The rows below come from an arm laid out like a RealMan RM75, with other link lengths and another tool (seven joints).
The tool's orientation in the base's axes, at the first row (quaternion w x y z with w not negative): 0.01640 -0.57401 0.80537 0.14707
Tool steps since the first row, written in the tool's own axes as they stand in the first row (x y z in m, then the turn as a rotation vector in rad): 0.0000 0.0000 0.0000 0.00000 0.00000 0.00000; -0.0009 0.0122 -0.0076 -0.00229 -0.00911 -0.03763; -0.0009 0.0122 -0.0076 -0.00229 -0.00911 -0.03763; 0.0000 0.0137 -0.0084 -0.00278 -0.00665 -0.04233; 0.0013 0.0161 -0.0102 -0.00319 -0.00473 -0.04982; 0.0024 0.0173 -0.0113 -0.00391 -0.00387 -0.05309; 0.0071 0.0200 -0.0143 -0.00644 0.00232 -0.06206
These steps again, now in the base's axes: 0.0000 0.0000 0.0000 0.00000 0.00000 0.00000; -0.0099 0.0025 0.0101 0.01461 -0.01023 0.03444; -0.0099 0.0025 0.0101 0.01461 -0.01023 0.03444; -0.0115 0.0019 0.0110 0.01316 -0.01025 0.03957; -0.0140 0.0010 0.0130 0.01258 -0.01121 0.04723; -0.0153 0.0001 0.0141 0.01249 -0.01113 0.05068; -0.0190 -0.0042 0.0166 0.00888 -0.00926 0.06111
